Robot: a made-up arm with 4 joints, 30 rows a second.
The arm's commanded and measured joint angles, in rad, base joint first. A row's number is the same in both.
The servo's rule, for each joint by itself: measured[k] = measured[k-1] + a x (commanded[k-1-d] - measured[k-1]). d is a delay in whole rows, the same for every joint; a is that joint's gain. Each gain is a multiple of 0.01, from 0.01 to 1. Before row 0 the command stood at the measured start. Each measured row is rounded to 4 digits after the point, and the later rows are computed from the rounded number. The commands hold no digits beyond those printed.
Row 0, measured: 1.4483, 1.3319, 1.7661, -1.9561
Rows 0 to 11, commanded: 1.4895, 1.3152, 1.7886, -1.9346; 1.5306, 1.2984, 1.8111, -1.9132; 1.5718, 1.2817, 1.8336, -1.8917; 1.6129, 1.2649, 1.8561, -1.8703; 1.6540, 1.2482, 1.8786, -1.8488; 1.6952, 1.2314, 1.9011, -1.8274; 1.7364, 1.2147, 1.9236, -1.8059; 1.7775, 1.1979, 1.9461, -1.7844; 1.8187, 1.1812, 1.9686, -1.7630; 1.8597, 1.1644, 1.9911, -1.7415; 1.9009, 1.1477, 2.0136, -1.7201; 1.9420, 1.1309, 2.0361, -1.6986
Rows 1 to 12, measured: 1.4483, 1.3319, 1.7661, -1.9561; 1.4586, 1.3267, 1.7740, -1.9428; 1.4766, 1.3179, 1.7870, -1.9244; 1.5004, 1.3067, 1.8033, -1.9041; 1.5285, 1.2937, 1.8218, -1.8831; 1.5599, 1.2796, 1.8417, -1.8618; 1.5937, 1.2647, 1.8625, -1.8405; 1.6294, 1.2492, 1.8839, -1.8190; 1.6664, 1.2333, 1.9057, -1.7975; 1.7045, 1.2171, 1.9277, -1.7761; 1.7433, 1.2008, 1.9499, -1.7546; 1.7827, 1.1843, 1.9722, -1.7332
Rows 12 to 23, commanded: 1.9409, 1.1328, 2.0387, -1.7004; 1.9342, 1.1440, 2.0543, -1.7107; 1.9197, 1.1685, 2.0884, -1.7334; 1.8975, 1.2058, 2.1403, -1.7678; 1.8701, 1.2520, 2.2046, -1.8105; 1.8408, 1.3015, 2.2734, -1.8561; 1.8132, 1.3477, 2.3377, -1.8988; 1.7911, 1.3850, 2.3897, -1.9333; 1.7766, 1.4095, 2.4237, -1.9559; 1.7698, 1.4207, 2.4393, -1.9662; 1.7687, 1.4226, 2.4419, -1.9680; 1.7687, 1.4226, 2.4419, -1.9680
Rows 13 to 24, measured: 1.8225, 1.1677, 1.9946, -1.7117; 1.8521, 1.1569, 2.0100, -1.7047; 1.8726, 1.1529, 2.0255, -1.7084; 1.8844, 1.1577, 2.0475, -1.7239; 1.8877, 1.1726, 2.0800, -1.7511; 1.8833, 1.1972, 2.1236, -1.7879; 1.8727, 1.2295, 2.1760, -1.8302; 1.8578, 1.2661, 2.2326, -1.8727; 1.8411, 1.3030, 2.2876, -1.9103; 1.8250, 1.3360, 2.3352, -1.9386; 1.8112, 1.3623, 2.3716, -1.9557; 1.8006, 1.3810, 2.3962, -1.9633
